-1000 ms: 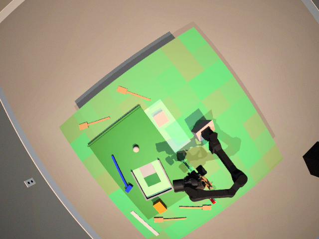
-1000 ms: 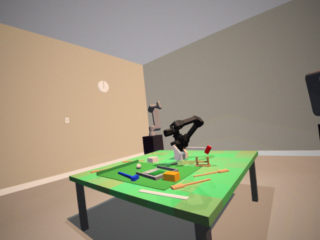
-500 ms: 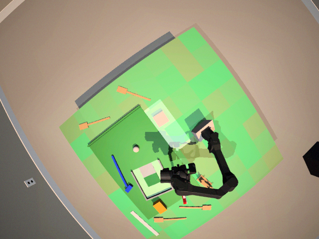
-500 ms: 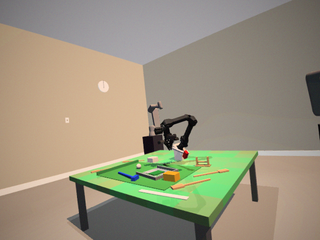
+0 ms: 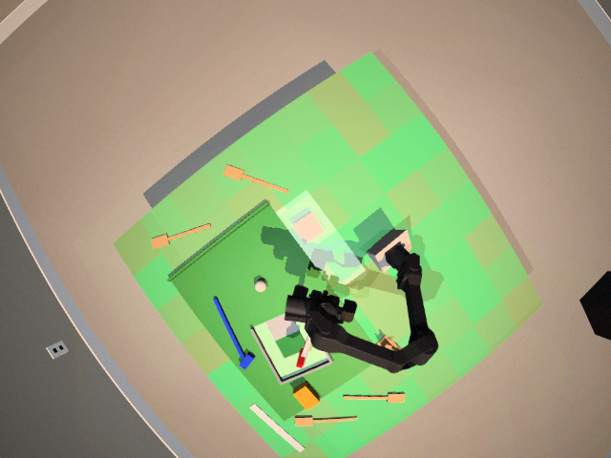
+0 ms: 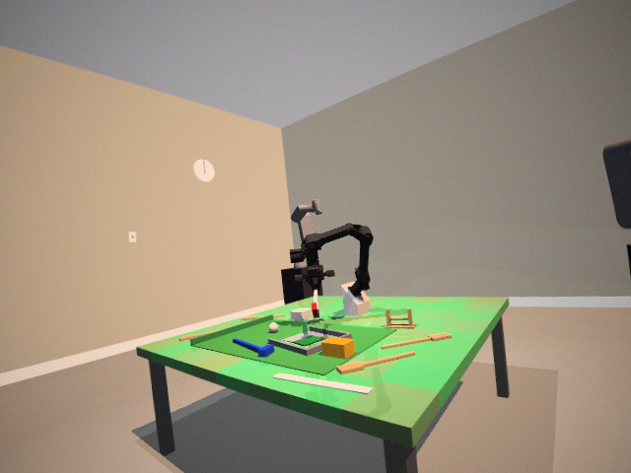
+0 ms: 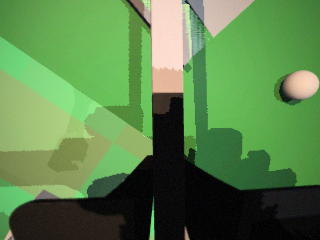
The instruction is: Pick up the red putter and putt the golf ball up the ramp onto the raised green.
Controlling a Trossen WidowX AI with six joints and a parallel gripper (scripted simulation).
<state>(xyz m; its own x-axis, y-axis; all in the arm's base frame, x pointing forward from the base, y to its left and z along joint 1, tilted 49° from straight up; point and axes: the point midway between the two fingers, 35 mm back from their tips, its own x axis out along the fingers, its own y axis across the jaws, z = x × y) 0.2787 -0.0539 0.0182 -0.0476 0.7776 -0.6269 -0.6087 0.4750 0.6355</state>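
Right now the beige block is 9 cm behind my gripper tip, 20 cm to the right of it and 13 cm below it. From my gripper tip the other things lie so: white golf ball 17 cm ahead, 14 cm to the right, 12 cm below; then blue putter 37 cm ahead, 4 cm to the right, 13 cm below; then red putter 9 cm ahead, 8 cm to the left.
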